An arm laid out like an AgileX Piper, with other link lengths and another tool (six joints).
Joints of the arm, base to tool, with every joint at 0 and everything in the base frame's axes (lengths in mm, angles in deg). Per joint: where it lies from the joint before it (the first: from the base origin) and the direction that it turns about. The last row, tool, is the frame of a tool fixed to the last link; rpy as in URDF.
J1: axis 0 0 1 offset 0 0 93.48
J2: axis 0 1 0 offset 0 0 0
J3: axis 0 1 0 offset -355.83 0 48.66
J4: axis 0.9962 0 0.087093 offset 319.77 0 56.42
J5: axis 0 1 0 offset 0 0 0
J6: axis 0.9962 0 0.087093 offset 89.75 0 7.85
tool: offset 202.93 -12 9.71 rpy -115.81 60.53 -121.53
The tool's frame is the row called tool.
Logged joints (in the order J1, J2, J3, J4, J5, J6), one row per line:
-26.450, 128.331, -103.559, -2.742, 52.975, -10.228
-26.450, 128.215, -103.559, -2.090, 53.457, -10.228
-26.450, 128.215, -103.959, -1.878, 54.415, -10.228
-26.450, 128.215, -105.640, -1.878, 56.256, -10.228
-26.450, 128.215, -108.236, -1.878, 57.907, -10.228
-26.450, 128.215, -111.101, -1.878, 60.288, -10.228
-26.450, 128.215, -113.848, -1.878, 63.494, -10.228
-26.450, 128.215, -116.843, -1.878, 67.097, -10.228
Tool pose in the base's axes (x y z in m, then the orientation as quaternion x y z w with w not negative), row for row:
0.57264, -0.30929, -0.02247, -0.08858, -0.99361, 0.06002, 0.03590
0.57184, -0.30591, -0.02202, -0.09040, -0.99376, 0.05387, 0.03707
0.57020, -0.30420, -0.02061, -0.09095, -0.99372, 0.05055, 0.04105
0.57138, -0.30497, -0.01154, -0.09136, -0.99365, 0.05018, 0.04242
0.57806, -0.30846, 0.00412, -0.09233, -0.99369, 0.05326, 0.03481
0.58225, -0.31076, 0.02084, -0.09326, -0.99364, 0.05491, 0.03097
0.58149, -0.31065, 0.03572, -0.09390, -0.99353, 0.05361, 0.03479
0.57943, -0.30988, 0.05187, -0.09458, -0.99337, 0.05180, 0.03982
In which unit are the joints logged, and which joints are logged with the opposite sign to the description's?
The joints are logged in degrees. Opposite sign: J6.
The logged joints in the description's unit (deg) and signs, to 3 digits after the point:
-26.450, 128.331, -103.559, -2.742, 52.975, 10.228
-26.450, 128.215, -103.559, -2.090, 53.457, 10.228
-26.450, 128.215, -103.959, -1.878, 54.415, 10.228
-26.450, 128.215, -105.640, -1.878, 56.256, 10.228
-26.450, 128.215, -108.236, -1.878, 57.907, 10.228
-26.450, 128.215, -111.101, -1.878, 60.288, 10.228
-26.450, 128.215, -113.848, -1.878, 63.494, 10.228
-26.450, 128.215, -116.843, -1.878, 67.097, 10.228

